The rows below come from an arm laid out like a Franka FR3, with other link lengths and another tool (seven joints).
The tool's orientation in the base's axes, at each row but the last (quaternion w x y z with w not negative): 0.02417, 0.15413, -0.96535, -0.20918; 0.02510, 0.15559, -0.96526, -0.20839; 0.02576, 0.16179, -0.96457, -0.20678; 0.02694, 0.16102, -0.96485, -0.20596; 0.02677, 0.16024, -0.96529, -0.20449
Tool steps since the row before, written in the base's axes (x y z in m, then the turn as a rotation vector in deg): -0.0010, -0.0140, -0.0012, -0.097, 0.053, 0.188; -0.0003, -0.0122, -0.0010, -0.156, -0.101, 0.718; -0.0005, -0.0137, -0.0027, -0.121, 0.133, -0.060; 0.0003, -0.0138, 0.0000, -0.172, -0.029, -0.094; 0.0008, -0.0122, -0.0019, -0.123, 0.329, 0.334
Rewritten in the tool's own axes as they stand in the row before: 0.0053, -0.0123, -0.0043, 0.073, 0.151, -0.140; 0.0041, -0.0109, -0.0039, 0.168, 0.252, -0.677; 0.0049, -0.0128, -0.0028, 0.073, 0.127, 0.121; 0.0042, -0.0120, -0.0054, 0.174, -0.012, 0.095; 0.0032, -0.0116, -0.0031, 0.006, 0.456, -0.164
